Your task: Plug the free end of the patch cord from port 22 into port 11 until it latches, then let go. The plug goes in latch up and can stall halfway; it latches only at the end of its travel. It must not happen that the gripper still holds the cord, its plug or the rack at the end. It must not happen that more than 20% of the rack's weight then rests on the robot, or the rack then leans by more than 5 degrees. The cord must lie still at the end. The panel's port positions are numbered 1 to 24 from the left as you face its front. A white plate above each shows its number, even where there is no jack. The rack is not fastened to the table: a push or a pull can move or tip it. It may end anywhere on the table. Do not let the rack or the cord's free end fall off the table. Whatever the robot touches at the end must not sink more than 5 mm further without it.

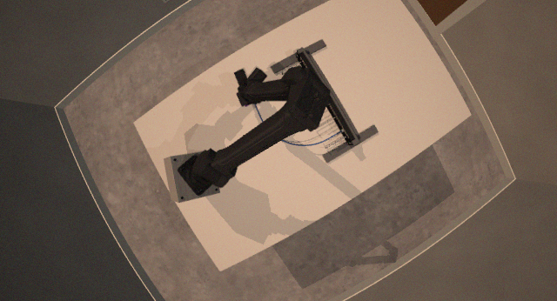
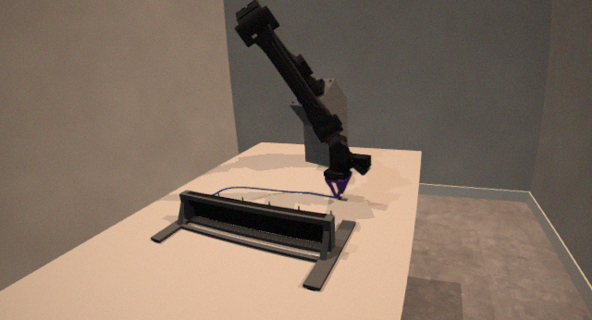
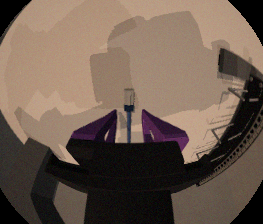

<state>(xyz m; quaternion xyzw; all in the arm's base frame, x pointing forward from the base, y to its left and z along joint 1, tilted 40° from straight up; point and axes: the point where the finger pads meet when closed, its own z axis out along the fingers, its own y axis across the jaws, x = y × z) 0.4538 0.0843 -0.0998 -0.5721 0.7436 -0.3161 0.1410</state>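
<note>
My hand is 10 mm short of the plug, 20 mm to the right of it and 20 mm above it.
</note>
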